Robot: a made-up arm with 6 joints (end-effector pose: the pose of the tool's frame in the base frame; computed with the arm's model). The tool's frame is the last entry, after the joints. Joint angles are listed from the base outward.
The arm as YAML. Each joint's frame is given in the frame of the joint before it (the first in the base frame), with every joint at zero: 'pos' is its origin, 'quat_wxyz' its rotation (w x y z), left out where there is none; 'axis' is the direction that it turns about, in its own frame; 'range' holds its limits. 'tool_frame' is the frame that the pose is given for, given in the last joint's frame.
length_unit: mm
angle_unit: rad
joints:
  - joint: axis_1
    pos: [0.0, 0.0, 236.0]
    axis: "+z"
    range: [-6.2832, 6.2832]
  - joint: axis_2
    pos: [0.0, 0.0, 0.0]
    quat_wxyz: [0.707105, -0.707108, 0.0, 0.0]
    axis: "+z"
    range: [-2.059, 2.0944]
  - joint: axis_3
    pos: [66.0, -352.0, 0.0]
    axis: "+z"
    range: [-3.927, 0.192]
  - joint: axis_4
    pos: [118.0, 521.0, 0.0]
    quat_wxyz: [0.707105, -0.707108, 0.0, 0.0]
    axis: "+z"
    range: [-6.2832, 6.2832]
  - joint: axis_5
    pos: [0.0, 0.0, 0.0]
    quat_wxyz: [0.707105, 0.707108, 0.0, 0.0]
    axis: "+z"
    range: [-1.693, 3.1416]
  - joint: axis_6
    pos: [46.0, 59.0, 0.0]
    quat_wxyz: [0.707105, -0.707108, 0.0, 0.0]
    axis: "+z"
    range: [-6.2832, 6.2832]
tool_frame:
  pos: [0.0, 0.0, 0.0]
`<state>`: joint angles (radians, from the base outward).
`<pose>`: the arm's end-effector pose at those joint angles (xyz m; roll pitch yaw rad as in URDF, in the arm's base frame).
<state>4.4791 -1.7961 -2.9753 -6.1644 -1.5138 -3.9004</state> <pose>0.1836 0.8042 0.0147 -3.0537 -0.0797 2.0859</pose>
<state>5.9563 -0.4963 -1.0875 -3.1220 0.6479 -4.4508</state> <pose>0.4590 -0.1556 0.7016 0.8898 -0.2249 1.4077</pose>
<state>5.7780 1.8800 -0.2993 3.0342 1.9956 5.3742</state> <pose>-0.1933 0.1158 -0.1189 -2.8732 0.3372 -2.7155</pose>
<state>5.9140 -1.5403 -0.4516 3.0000 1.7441 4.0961</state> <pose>0.0806 -0.0212 0.7074 0.5742 0.2194 -2.5096</pose>
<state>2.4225 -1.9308 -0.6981 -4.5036 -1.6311 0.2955</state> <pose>0.1972 -0.0997 0.6368 -2.2092 1.3094 -1.1879</pose>
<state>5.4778 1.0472 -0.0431 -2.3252 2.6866 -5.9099</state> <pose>-0.0256 -0.0441 -0.0457 -0.9156 1.1867 -2.0923</pose>
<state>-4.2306 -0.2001 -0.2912 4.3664 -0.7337 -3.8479</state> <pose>-0.2137 0.2591 0.1671 -2.4401 0.0708 1.7351</pose>
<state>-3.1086 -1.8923 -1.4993 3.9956 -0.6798 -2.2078</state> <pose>0.5574 -0.0366 0.6913 -0.3131 -0.4523 1.8283</pose>
